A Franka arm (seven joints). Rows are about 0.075 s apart.
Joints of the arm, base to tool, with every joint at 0 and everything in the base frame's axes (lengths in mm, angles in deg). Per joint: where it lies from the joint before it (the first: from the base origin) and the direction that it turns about. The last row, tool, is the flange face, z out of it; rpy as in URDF.
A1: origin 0 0 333 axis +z
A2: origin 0 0 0 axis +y
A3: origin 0 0 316 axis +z
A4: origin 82.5 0 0 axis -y
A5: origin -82.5 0 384 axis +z
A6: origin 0 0 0 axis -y
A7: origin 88 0 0 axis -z
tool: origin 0 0 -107 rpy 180 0 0
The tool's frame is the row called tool.
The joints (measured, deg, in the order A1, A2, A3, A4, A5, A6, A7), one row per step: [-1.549 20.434 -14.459 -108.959 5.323 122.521 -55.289]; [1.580 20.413 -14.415 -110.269 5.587 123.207 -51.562]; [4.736 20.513 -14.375 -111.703 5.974 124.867 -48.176]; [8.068 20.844 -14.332 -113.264 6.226 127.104 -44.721]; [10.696 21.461 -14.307 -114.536 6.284 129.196 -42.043]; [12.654 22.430 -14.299 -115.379 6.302 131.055 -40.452]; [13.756 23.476 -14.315 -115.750 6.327 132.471 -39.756]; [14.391 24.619 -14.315 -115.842 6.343 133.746 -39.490]
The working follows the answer.
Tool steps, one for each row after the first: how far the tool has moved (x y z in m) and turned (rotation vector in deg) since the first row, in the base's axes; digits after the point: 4 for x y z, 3 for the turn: [0.0024 0.0333 -0.0086 -0.097 0.603 -0.805]; [0.0040 0.0664 -0.0179 -0.338 0.485 -1.335]; [0.0040 0.1008 -0.0296 -0.798 0.167 -1.686]; [0.0023 0.1273 -0.0421 -1.347 -0.031 -1.830]; [0.0006 0.1467 -0.0553 -1.868 -0.112 -1.508]; [-0.0002 0.1571 -0.0664 -2.283 -0.160 -1.135]; [-0.0001 0.1630 -0.0767 -2.663 -0.249 -0.751]
Tool pose at each row, in the base's axes (x y z in m, rotation vector in deg; rounded; the steps above come from the unrounded poses): [0.5910 -0.1578 0.3099 -167.788 -55.780 8.327]; [0.5934 -0.1244 0.3013 -168.010 -54.528 9.219]; [0.5950 -0.0914 0.2919 -168.499 -53.807 9.153]; [0.5950 -0.0570 0.2802 -169.180 -53.422 8.921]; [0.5933 -0.0304 0.2677 -169.809 -53.342 8.920]; [0.5916 -0.0111 0.2546 -170.173 -53.938 9.096]; [0.5908 -0.0007 0.2435 -170.405 -54.586 9.266]; [0.5909 0.0052 0.2331 -170.613 -55.253 9.356]

